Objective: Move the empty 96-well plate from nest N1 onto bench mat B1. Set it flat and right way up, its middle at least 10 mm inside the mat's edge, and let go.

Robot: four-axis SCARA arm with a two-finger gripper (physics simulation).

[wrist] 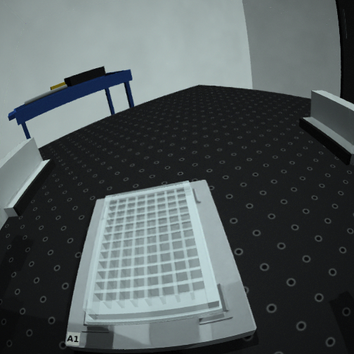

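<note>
The clear 96-well plate (150, 250) lies flat and right way up on the pale grey nest (220, 255), in the lower middle of the wrist view. Small corner guides stand around the plate, and a label "A1" is on the nest's near left corner. My gripper (171, 123) is open and empty. Its two fingers stand wide apart at the left and right edges of the view, and the plate shows lower in the view, between their sides, touching neither. The blue bench mat does not show in this view.
A dark surface with a pattern of small rings surrounds the nest. A blue table (75, 96) stands at the back left, with a black box (85, 76) and a yellow item (58, 86) on it. Pale walls rise behind.
</note>
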